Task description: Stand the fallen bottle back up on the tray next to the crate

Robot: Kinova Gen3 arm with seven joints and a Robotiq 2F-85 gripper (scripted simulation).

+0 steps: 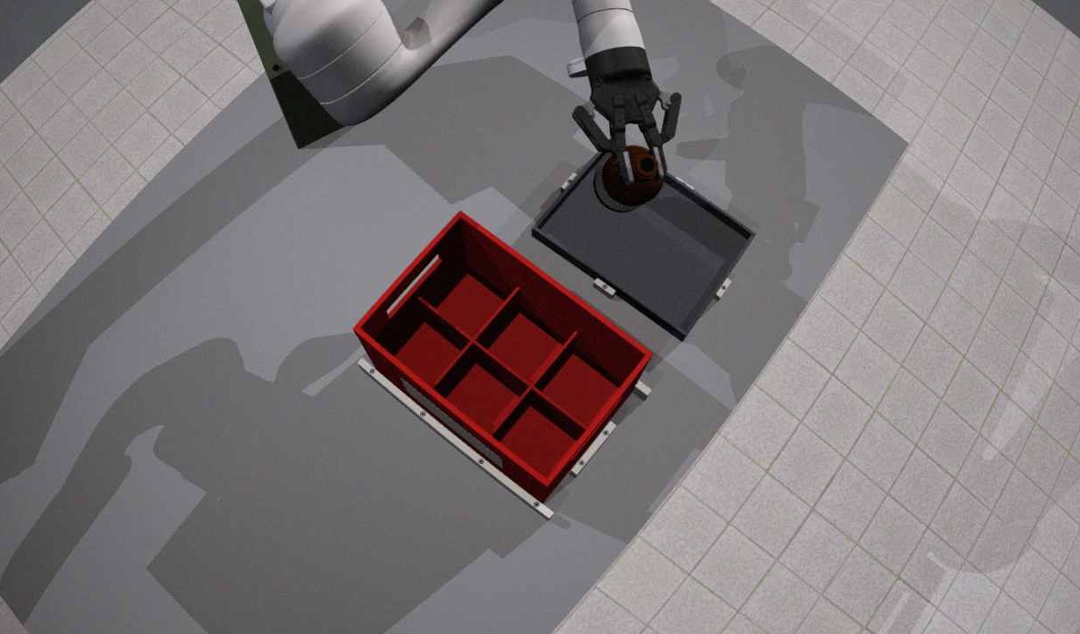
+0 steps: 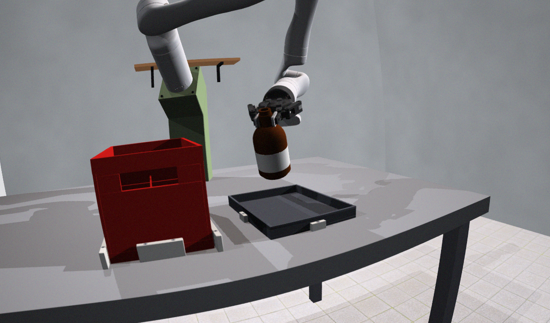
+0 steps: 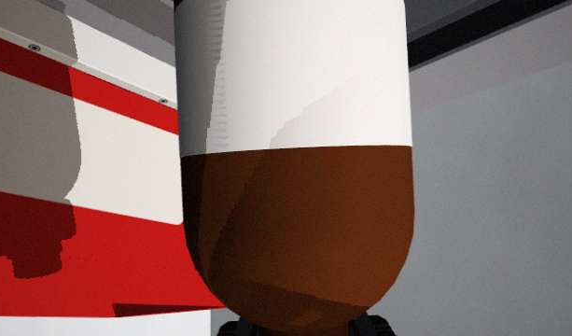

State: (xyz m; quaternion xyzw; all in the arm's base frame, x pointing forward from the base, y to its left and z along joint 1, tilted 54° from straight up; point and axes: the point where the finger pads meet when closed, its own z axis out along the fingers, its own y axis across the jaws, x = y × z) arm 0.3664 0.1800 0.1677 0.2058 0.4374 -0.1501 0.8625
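Right now the bottle is 1 cm behind my hand, 1 cm to the left of it and 5 cm below it. The rest, counted from my hand: red crate: 2 cm behind, 26 cm to the right, 12 cm below; tray: 3 cm ahead, 2 cm to the left, 19 cm below.
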